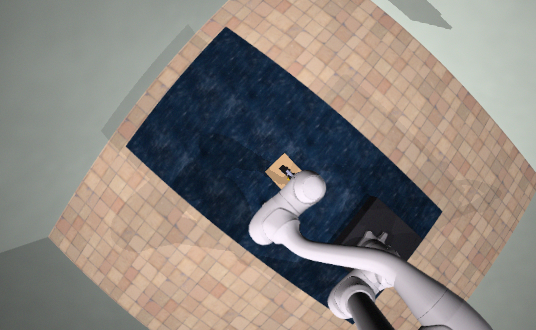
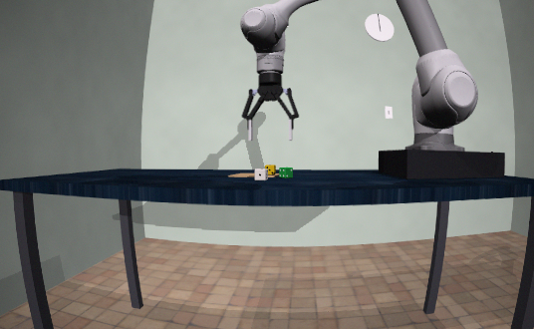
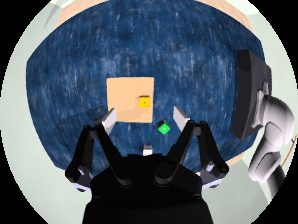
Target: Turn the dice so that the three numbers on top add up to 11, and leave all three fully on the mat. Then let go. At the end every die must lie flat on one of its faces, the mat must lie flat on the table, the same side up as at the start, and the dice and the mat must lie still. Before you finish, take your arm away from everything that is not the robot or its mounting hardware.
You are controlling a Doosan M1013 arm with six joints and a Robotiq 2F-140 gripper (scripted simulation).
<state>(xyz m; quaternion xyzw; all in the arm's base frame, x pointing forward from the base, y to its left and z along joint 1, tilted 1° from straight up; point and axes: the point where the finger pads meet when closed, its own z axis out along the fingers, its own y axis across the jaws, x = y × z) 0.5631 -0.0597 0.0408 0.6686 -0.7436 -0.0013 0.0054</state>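
Right now my hand is 2 cm short of the white die, 18 cm to the right of it and 11 cm above it. Also, from my hand: green die 5 cm behind, 9 cm to the left, 11 cm below; yellow die 11 cm below; tan mat 5 cm ahead, 13 cm below.
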